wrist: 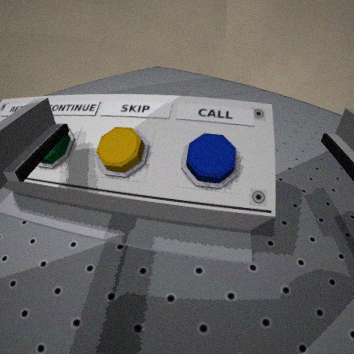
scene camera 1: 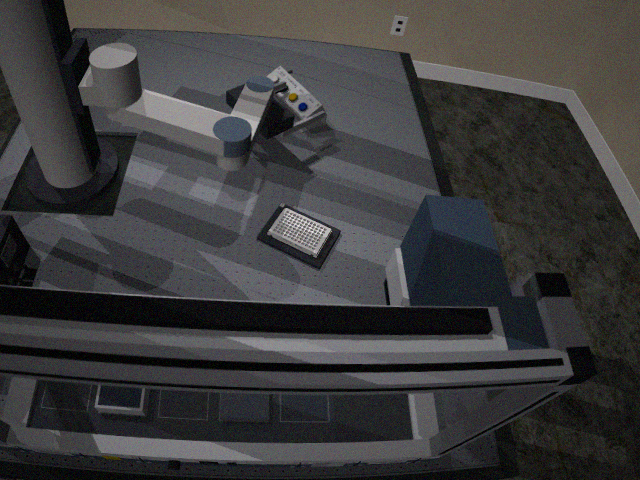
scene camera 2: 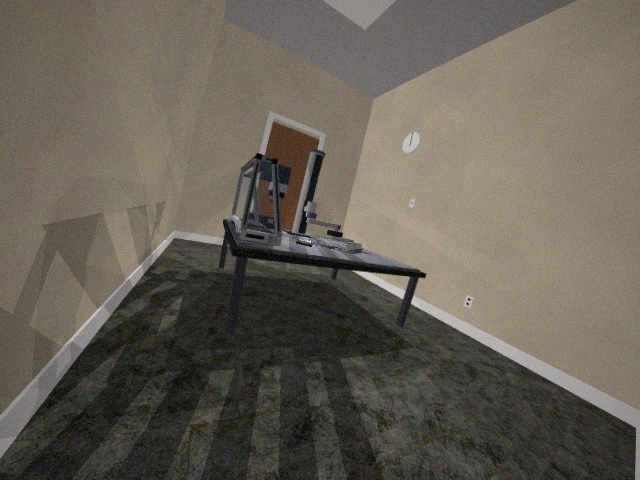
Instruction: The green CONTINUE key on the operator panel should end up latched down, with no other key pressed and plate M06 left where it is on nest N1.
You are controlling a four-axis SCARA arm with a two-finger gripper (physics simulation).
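Frame: origin at the arm's base, x back, y up, z left, level; metres.
Seen in the pictures: gripper, fingertip midpoint: [wrist: 194, 112] [scene camera 1: 303, 98] [scene camera 2: 351, 241]; arm's base, link origin: [scene camera 1: 73, 172] [scene camera 2: 298, 235].
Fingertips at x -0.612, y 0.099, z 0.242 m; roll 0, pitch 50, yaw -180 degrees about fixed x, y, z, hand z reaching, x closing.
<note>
Pixels of each thing's middle, then the offset from my fingertips to it. "spot": a spot on its surface instead.
- operator panel, body centre: [wrist: 106, 156] [scene camera 1: 293, 97] [scene camera 2: 354, 247] dx +0.023, dy -0.044, dz +0.063 m
- green CONTINUE key, body centre: [wrist: 51, 144] dx +0.056, dy -0.022, dz +0.071 m
- yellow SKIP key, body centre: [wrist: 120, 150] [scene camera 1: 293, 97] dx +0.028, dy -0.022, dz +0.030 m
- blue CALL key, body centre: [wrist: 210, 158] [scene camera 1: 303, 107] dx +0.000, dy -0.022, dz -0.012 m
- white plate, body centre: [scene camera 1: 300, 231] dx +0.009, dy -0.067, dz -0.423 m
- dark nest, surface spot: [scene camera 1: 321, 261] spot: dx -0.040, dy -0.074, dz -0.498 m
- blue-grey unit, surface spot: [scene camera 1: 449, 258] spot: dx -0.098, dy +0.402, dz -0.801 m
The operator panel [scene camera 1: 315, 104] [wrist: 165, 172] stands at the table's back. In the wrist view the green CONTINUE key [wrist: 59, 152] is at the left, partly hidden by the left finger; whether it is down cannot be told. The yellow SKIP key [scene camera 1: 293, 96] [wrist: 120, 149] and blue CALL key [scene camera 1: 302, 106] [wrist: 211, 157] stand raised. My gripper [wrist: 194, 112] is open and empty, with its left finger overlapping the green key in view; contact cannot be told. The white plate [scene camera 1: 299, 230] lies on the dark nest [scene camera 1: 321, 261]; their labels are not readable.
The arm's pale links [scene camera 1: 175, 116] reach from the column [scene camera 1: 43, 103] to the panel. A framed enclosure [scene camera 1: 258, 359] crosses the front in scene camera 1, with a blue-grey unit [scene camera 1: 449, 258] at its right. The table's right edge [scene camera 1: 426, 124] lies beyond the panel.
</note>
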